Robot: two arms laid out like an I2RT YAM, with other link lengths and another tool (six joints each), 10 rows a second.
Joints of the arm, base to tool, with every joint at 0 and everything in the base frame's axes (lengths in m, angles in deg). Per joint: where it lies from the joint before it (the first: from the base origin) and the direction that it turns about. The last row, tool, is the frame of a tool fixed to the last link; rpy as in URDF.
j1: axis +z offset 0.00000 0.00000 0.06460
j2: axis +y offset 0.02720 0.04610 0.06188
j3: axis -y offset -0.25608 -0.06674 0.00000
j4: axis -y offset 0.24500 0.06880 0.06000
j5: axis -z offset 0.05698 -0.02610 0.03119
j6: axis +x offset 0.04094 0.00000 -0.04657
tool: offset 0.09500 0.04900 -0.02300 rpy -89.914 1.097 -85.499
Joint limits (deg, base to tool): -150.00..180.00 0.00..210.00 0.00..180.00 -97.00..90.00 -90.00..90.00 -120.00..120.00
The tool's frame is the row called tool.
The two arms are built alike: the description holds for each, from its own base.
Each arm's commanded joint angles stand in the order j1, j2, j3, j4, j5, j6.
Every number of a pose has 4 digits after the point.
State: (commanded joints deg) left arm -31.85 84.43 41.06 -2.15 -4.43 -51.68; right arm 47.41 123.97 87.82 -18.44 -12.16 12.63
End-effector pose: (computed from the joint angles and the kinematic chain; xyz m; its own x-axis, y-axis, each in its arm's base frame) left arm 0.2847 -0.1240 0.0723 0.2125 -0.8679 0.4489 -0.7558 -0.4372 -0.4875; right arm 0.2529 0.4263 0.0814 0.6644 -0.6517 -0.3659 -0.7262 -0.4472 -0.5221
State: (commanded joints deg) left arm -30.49 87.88 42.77 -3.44 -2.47 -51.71; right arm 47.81 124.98 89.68 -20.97 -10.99 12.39
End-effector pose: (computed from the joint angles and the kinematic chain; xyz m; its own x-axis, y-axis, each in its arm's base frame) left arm 0.2870 -0.1223 0.0620 0.2389 -0.8702 0.4308 -0.7827 -0.4352 -0.4450; right arm 0.2525 0.4272 0.0785 0.6617 -0.6646 -0.3469 -0.7294 -0.4637 -0.5030
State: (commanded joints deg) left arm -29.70 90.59 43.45 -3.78 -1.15 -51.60; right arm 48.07 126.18 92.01 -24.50 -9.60 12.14
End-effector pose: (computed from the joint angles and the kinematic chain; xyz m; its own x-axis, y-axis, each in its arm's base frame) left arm 0.2869 -0.1208 0.0513 0.2553 -0.8737 0.4142 -0.8027 -0.4303 -0.4130; right arm 0.2528 0.4262 0.0752 0.6549 -0.6832 -0.3230 -0.7369 -0.4825 -0.4735
